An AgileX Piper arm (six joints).
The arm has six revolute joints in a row. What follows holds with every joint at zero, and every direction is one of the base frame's. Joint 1 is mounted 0.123 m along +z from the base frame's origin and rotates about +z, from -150 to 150 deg. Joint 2 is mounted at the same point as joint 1 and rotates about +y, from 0 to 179.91 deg. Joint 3 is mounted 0.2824 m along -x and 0.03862 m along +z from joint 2 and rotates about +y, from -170 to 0 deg. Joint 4 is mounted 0.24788 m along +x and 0.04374 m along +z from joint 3 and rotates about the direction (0.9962, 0, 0.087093), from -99.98 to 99.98 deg. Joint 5 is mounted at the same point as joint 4 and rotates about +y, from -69.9 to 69.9 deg. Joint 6 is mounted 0.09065 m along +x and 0.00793 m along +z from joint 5 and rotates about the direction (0.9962, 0, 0.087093), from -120 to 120 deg. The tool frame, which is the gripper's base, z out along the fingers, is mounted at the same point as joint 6; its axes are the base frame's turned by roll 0, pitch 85.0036 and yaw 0 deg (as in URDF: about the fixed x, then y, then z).
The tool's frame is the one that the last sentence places.
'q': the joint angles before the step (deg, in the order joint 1, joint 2, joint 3, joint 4, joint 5, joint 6). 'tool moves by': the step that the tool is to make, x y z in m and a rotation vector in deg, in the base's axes. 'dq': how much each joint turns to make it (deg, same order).
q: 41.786 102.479 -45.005 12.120 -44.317 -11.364
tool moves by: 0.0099 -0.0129 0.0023 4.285 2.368 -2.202
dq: -2.975 -0.387 -0.002 -2.099 0.254 6.170
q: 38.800 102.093 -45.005 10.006 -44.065 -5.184
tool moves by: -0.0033 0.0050 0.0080 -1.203 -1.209 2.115
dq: 0.649 -1.179 -0.625 -1.506 1.539 -0.961
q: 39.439 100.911 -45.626 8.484 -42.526 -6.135
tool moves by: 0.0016 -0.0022 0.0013 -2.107 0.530 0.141
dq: -0.559 -0.564 -0.378 -0.319 2.577 -1.402
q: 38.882 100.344 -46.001 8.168 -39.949 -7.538
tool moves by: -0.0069 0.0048 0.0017 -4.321 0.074 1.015
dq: 1.605 -1.111 -0.109 2.709 3.511 -5.631
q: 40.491 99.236 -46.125 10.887 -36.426 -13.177
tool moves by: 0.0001 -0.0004 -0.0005 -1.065 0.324 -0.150
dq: 0.015 -0.100 -0.115 0.785 1.022 -1.313
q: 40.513 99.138 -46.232 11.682 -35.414 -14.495
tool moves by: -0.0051 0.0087 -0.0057 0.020 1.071 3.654
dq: 0.861 0.932 0.002 -4.978 0.245 4.124
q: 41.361 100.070 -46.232 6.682 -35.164 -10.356
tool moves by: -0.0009 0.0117 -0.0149 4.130 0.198 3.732
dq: 0.516 3.942 0.009 -6.680 -6.282 7.910
